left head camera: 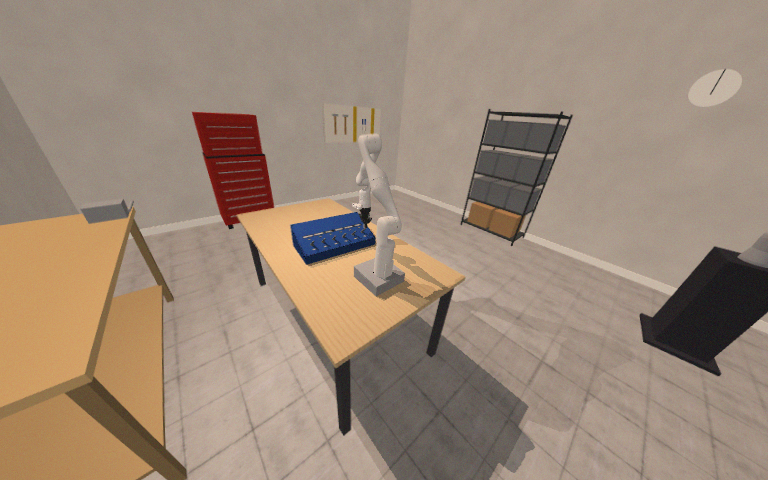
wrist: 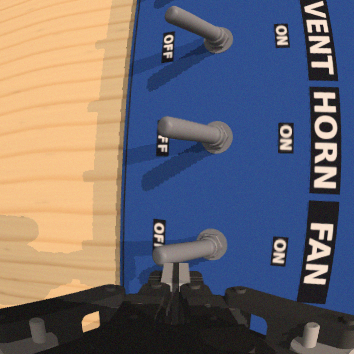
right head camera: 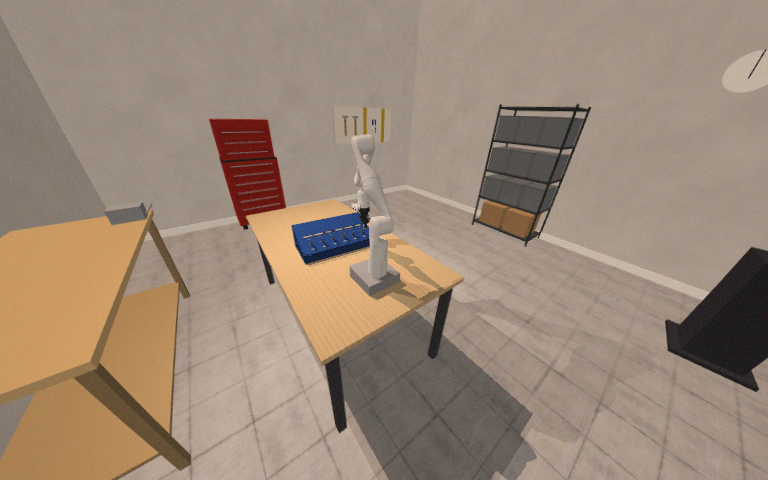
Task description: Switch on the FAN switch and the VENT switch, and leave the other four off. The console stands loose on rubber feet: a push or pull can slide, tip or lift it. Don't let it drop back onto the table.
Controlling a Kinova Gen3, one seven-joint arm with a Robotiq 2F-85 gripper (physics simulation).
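Frame: origin at the arm's base, x back, y left, z down, level; centimetres.
Seen in the pictures: gripper, fingertip midpoint: (left head camera: 365, 228) (wrist: 175, 278) (right head camera: 365, 228); arm's base, origin of the base link: (left head camera: 381, 272) (right head camera: 376, 272).
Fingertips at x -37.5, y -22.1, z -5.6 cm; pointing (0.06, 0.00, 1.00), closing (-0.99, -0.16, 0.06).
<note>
Pixels of each thing's middle, then the offset from my fingertips to it. Level surfaces: height alone.
- blue console, body centre: (wrist: 293, 25) (left head camera: 334, 237) (right head camera: 334, 237) dx -12.4, dy +17.3, dz +6.2 cm
- FAN switch, body centre: (wrist: 186, 250) dx -0.8, dy +1.2, dz +1.3 cm
- HORN switch, body centre: (wrist: 192, 131) dx -2.1, dy +8.3, dz +1.3 cm
- VENT switch, body centre: (wrist: 195, 24) dx -3.5, dy +15.4, dz +1.3 cm
- wooden table, its level: dz +12.1 cm
The blue console (left head camera: 324, 225) (right head camera: 323, 228) (wrist: 255, 195) sits flat on the table, with its row of toggle switches facing the arm. In the wrist view, the FAN switch (wrist: 187, 251) leans toward its OFF label. The HORN switch (wrist: 190, 130) and the VENT switch (wrist: 195, 25) also lean toward OFF. My gripper (left head camera: 365, 225) (right head camera: 365, 225) (wrist: 175, 278) is shut and empty, low over the console's right end. Its tips are right beside the FAN lever; whether they touch it cannot be told. The other three switches are too small to read in the head views.
The arm's grey base (left head camera: 376, 277) (right head camera: 373, 277) stands on the wooden table (left head camera: 339, 316) (right head camera: 334, 316), in front of the console. A second wooden bench (left head camera: 50, 294) (right head camera: 56, 283) stands to the left. A red tool cabinet and a shelf rack stand farther back.
</note>
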